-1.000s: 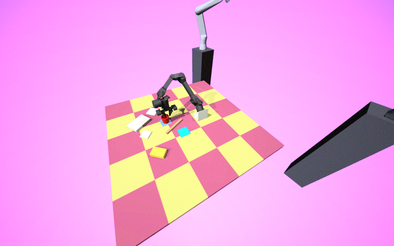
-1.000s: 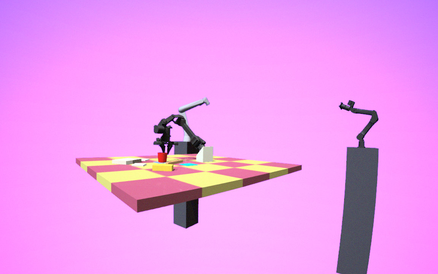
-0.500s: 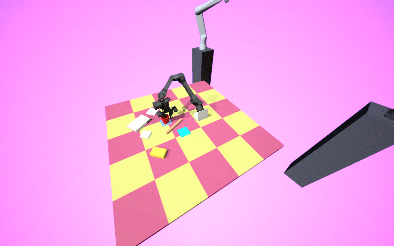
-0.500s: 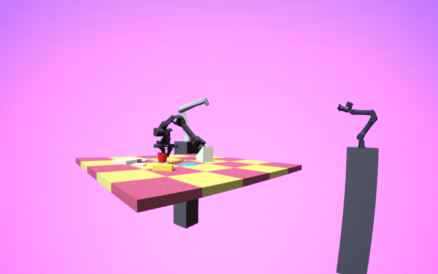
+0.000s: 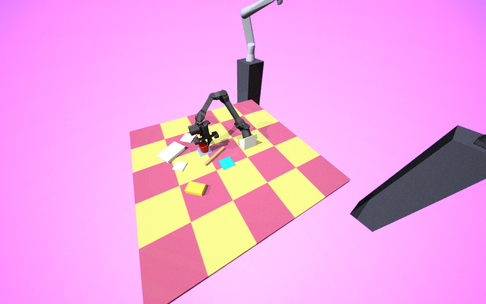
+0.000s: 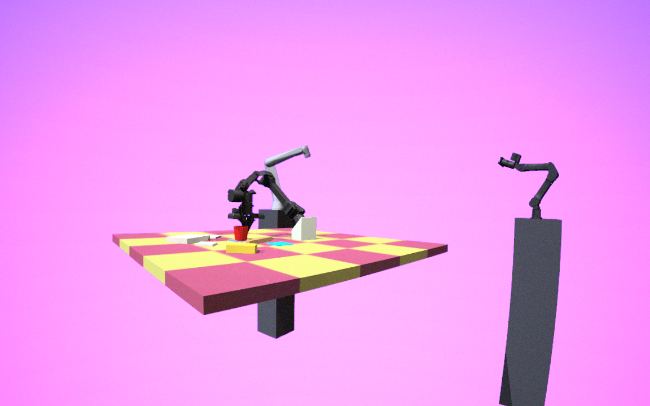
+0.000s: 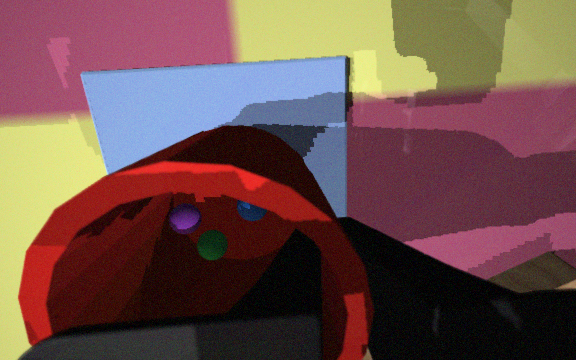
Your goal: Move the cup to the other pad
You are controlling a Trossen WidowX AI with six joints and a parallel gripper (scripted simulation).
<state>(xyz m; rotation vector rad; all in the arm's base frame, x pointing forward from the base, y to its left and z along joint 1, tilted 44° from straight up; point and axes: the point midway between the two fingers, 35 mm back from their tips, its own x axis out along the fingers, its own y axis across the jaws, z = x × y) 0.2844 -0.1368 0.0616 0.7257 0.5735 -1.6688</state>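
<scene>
My gripper tip is 3 cm short of the light blue pad, 1 cm to the left of it and 5 cm above it. Also, from my gripper tip: wooden stick 10 cm to the left, 4 cm below; cyan pad 4 cm behind, 21 cm to the left, 5 cm below; red cup 3 cm ahead, 1 cm to the right.
</scene>
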